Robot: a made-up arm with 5 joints.
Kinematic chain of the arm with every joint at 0, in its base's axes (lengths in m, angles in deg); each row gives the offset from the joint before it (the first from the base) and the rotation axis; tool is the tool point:
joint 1: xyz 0 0 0.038 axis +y
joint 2: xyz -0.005 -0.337 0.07 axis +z
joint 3: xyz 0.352 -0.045 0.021 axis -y
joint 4: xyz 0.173 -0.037 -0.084 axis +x
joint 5: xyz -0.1 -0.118 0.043 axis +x
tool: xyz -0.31 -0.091 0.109
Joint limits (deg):
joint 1: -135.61..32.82
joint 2: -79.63..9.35
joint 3: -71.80..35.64
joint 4: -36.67..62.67
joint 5: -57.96..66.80
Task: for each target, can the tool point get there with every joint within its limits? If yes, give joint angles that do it. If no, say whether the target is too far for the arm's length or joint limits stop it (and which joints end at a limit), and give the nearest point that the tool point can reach.
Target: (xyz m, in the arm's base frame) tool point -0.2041 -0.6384 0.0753
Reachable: yes | joints -81.77 -21.52 -3.92 -25.71 34.18
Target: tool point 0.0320 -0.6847 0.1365
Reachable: yes | joints 18.04 -12.98 -31.05 44.89 1.72
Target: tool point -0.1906 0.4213 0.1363
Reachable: no: joint limits stop it (at a limit: joint 2, joint 4, joint 5) | nearest point -0.2018 -0.3366 0.1421 | short by 0.758 m
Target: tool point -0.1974 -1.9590 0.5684
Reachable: no: too far | nearest point -0.1264 -0.8073 0.3775 | short by 1.170 m
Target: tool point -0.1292 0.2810 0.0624
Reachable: no: joint limits stop it (at a limit: joint 2, joint 4, joint 5) | nearest point -0.2172 -0.3371 0.0790 | short by 0.625 m
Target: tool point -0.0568 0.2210 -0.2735
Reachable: no: joint limits stop it (at a limit: joint 2, joint 4, joint 5) | nearest point -0.0430 -0.3375 -0.1976 | short by 0.564 m
